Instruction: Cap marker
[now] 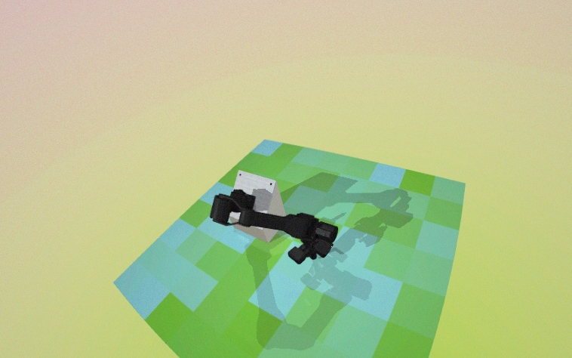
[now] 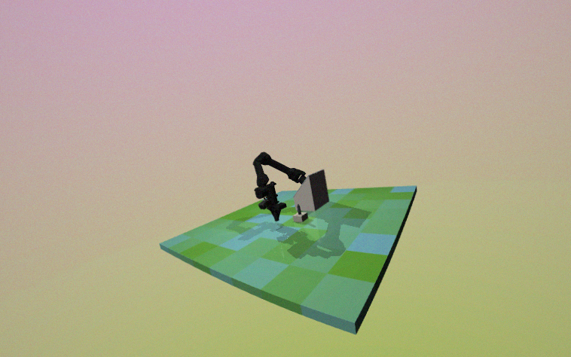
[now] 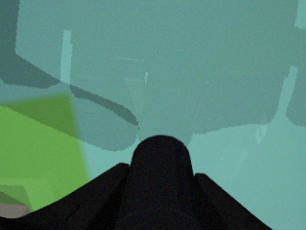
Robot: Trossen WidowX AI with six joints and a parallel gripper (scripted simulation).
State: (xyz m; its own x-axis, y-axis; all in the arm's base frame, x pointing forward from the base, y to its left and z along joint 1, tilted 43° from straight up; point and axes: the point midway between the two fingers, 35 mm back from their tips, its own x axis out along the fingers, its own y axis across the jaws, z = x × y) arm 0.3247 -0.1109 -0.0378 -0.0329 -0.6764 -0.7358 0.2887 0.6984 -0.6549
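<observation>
Right now the beige holder block is 13 cm to the left of my gripper tip, 7 cm behind it and 1 cm below it. Also, from my gripper tip: black cap: 1 cm above.
</observation>
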